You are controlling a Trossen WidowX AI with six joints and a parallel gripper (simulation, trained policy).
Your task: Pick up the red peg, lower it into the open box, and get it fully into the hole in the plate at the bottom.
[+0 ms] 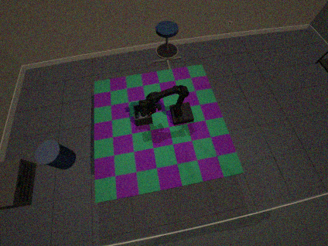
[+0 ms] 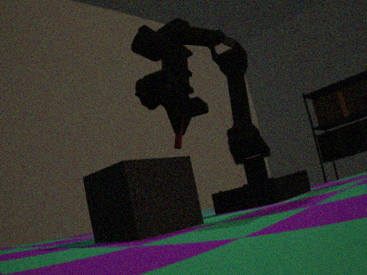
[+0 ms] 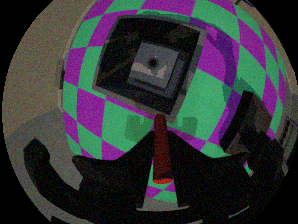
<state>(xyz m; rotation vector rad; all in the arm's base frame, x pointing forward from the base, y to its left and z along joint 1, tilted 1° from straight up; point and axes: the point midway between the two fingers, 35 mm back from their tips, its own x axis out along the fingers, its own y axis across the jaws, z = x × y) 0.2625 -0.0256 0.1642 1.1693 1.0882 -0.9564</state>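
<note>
Right now my gripper tip is 14 cm above the plate, 9 cm to the left of it and 5 cm short of it. Round my gripper tip: red peg: 1 cm above.
</note>
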